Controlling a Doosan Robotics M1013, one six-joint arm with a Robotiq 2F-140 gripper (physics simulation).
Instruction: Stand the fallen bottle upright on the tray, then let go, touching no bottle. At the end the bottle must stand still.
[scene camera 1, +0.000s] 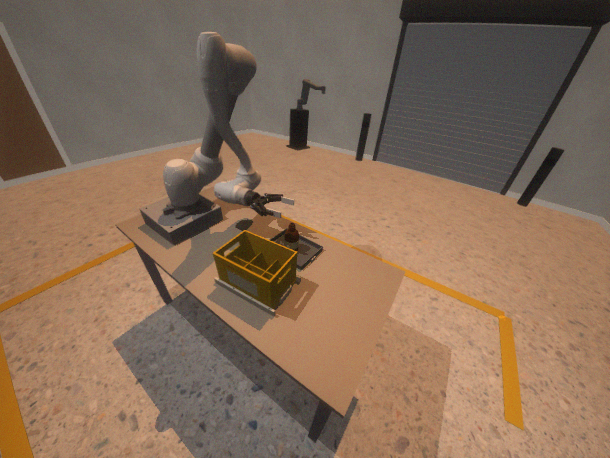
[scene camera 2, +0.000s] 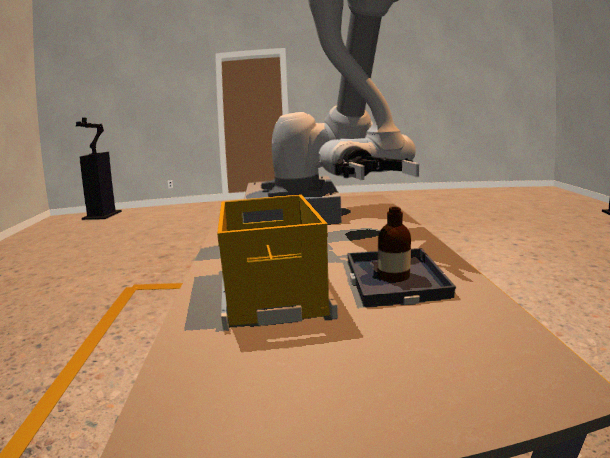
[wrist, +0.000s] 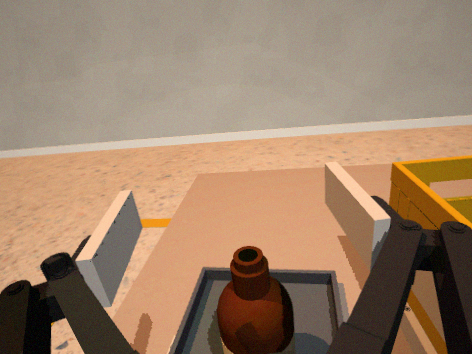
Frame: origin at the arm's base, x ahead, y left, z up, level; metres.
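Seen in the pictures: gripper, fingertip midpoint: (scene camera 1: 287, 208) (scene camera 2: 391, 171) (wrist: 230, 196); arm's base, origin of the base link: (scene camera 1: 187, 207) (scene camera 2: 297, 189).
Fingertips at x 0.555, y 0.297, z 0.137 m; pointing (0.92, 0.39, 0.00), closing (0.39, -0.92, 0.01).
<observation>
Pixels of each thing's top centre, then the offset from my fingertips to it. "*": a spot on its surface instead. Level surfaces: height alone.
- brown bottle, middle of its top: (wrist: 247, 254) (scene camera 2: 394, 207) (scene camera 1: 292, 223) dx +0.029, dy +0.005, dz -0.074 m
- dark tray, surface spot: (wrist: 305, 274) (scene camera 2: 383, 293) * dx +0.163, dy -0.023, dz -0.212 m
- yellow crate, middle of its top: (scene camera 2: 266, 210) (scene camera 1: 255, 252) dx +0.107, dy -0.254, dz -0.059 m
- table, its level: dz -0.234 m
A brown bottle (scene camera 1: 291, 237) (scene camera 2: 394, 245) (wrist: 255, 310) with a cream label stands upright on the dark tray (scene camera 1: 316, 254) (scene camera 2: 385, 300) (wrist: 305, 274). In the wrist view its lower part is cut off by the bottom edge. My gripper (scene camera 1: 287, 208) (scene camera 2: 384, 170) (wrist: 230, 196) is open, its two pale finger pads wide apart with nothing between them. It is held roughly level, above and behind the bottle on the robot base's side, and apart from it.
A yellow crate (scene camera 1: 256, 270) (scene camera 2: 275, 275) (wrist: 425, 200) with inner dividers stands beside the tray on the table (scene camera 1: 345, 320) (scene camera 2: 350, 395) (wrist: 240, 215). Low pale brackets sit at the crate's foot. The robot's dark base block (scene camera 1: 182, 225) (scene camera 2: 327, 207) is at the table's far end.
</observation>
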